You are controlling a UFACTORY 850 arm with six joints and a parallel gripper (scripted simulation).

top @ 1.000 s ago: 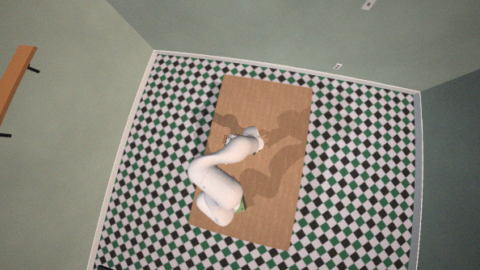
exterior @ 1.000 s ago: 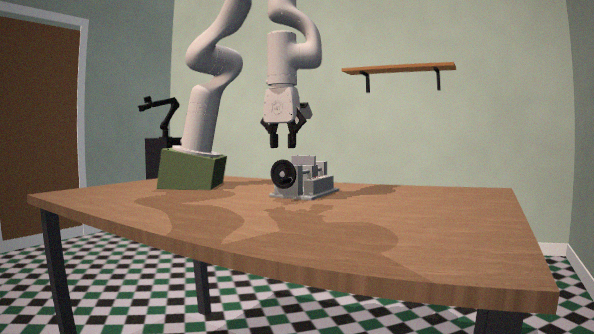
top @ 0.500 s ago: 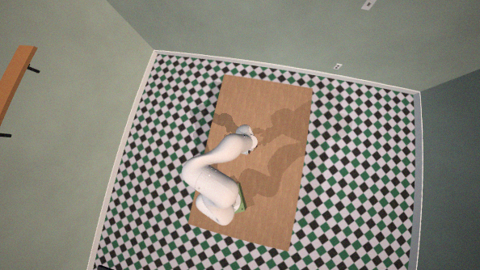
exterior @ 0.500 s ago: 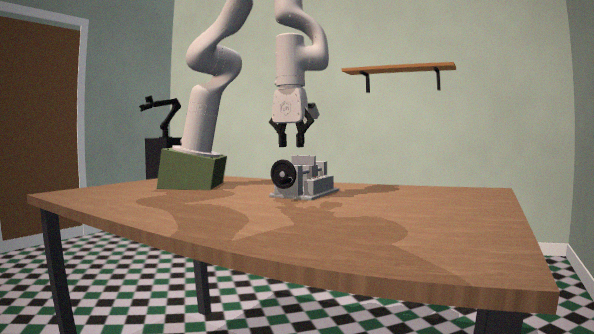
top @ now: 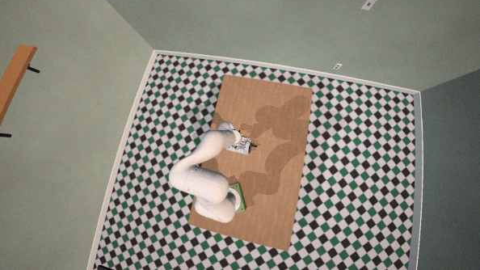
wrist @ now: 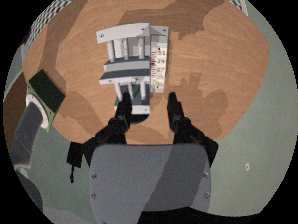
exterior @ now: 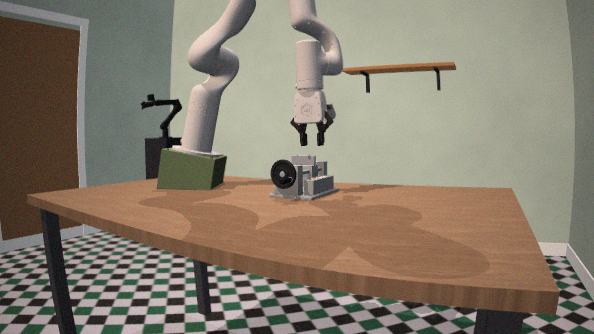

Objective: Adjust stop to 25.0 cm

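Now: the handwheel 12 cm to the right of my hand, 11 cm below it and 4 cm behind it.
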